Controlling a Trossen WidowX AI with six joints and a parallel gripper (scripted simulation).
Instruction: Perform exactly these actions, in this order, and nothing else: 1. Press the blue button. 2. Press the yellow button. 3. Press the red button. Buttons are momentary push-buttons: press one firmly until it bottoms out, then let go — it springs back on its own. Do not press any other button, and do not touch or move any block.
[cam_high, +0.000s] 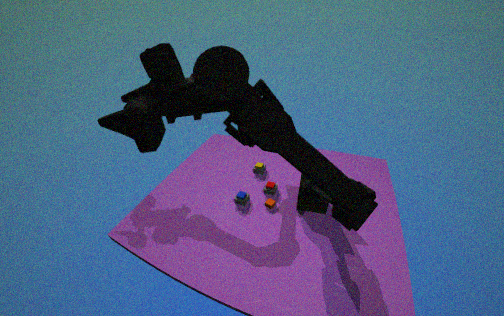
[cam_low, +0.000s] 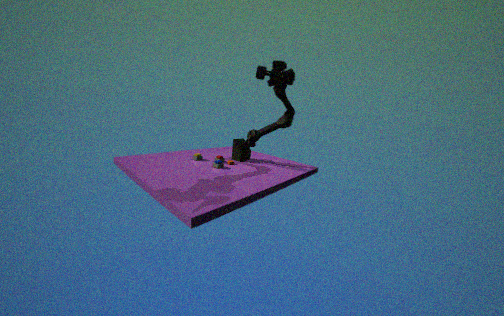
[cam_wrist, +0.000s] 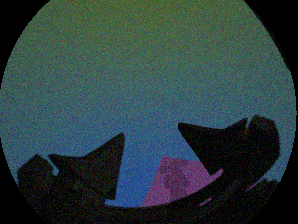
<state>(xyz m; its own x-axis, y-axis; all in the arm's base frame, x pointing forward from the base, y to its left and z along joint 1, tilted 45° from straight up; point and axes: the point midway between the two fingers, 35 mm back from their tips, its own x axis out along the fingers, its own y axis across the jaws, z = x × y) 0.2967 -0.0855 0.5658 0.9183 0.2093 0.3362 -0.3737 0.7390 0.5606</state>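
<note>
My gripper tip is now 60 mm past the blue button, 340 mm to the left of it and 510 mm above it. Round my gripper tip: yellow button (80 mm behind, 550 mm to the right, 510 mm below); red button (160 mm behind, 420 mm to the right, 510 mm below); orange block (180 mm behind, 330 mm to the right, 530 mm below).
</note>
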